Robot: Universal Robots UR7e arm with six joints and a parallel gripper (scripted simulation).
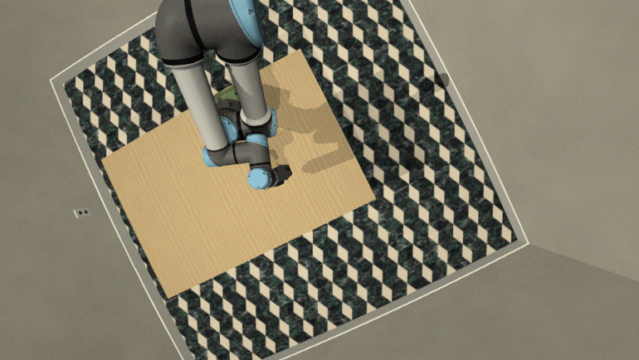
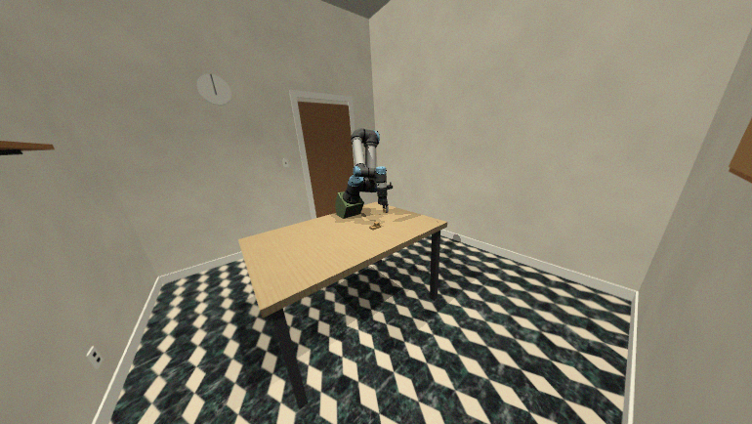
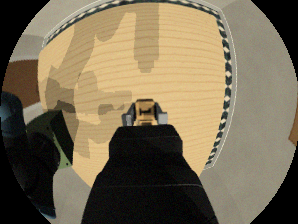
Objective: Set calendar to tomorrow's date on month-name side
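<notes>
My gripper is now 12 cm above the wooden tray and 11 cm to the left of it. Round my hand: wooden cube: 1 cm below.
</notes>
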